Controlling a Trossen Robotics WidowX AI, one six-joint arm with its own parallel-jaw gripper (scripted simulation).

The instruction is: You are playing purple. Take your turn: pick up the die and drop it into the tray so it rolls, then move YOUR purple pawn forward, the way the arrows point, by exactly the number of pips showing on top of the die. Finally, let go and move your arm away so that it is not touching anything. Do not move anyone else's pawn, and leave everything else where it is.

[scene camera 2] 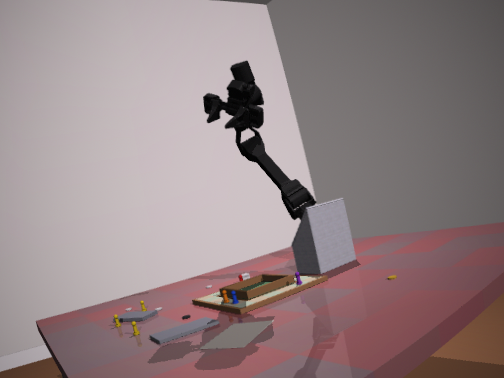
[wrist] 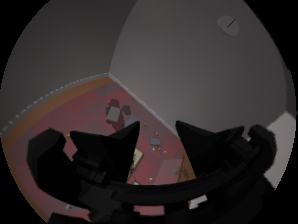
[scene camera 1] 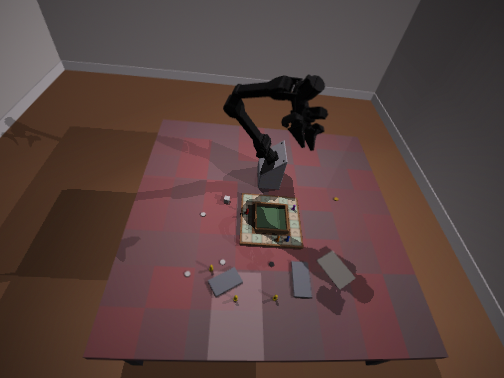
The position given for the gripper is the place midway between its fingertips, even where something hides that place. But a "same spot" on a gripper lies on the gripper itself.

gripper: scene camera 2; wrist; scene camera 1 307, 149
same spot on gripper: (scene camera 2: 242, 118) = (wrist: 114, 172)
